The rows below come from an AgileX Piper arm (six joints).
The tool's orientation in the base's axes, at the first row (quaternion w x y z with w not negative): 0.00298, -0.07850, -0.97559, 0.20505
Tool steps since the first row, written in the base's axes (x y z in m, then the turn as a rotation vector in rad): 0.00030, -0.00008, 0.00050, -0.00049, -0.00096, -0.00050; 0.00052, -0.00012, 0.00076, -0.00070, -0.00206, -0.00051; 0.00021, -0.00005, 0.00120, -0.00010, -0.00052, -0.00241; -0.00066, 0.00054, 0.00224, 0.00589, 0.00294, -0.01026; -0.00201, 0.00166, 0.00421, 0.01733, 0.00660, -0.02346; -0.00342, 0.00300, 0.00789, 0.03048, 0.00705, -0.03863; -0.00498, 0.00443, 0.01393, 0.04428, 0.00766, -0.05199; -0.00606, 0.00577, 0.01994, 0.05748, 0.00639, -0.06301; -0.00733, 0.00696, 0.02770, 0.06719, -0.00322, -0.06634
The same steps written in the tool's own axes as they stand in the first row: -0.00032, -0.00023, -0.00044, 0.00035, -0.00074, 0.00086; -0.00055, -0.00033, -0.00067, 0.00039, -0.00176, 0.00132; -0.00025, -0.00049, -0.00109, 0.00008, 0.00048, 0.00242; 0.00068, -0.00051, -0.00224, -0.00509, 0.00766, 0.00800; 0.00213, -0.00049, -0.00444, -0.01548, 0.01799, 0.01819; 0.00363, -0.00097, -0.00830, -0.02800, 0.02648, 0.03141; 0.00524, -0.00233, -0.01434, -0.04118, 0.03447, 0.04287; 0.00635, -0.00369, -0.02034, -0.05412, 0.03975, 0.05297; 0.00758, -0.00592, -0.02787, -0.06511, 0.03387, 0.05949
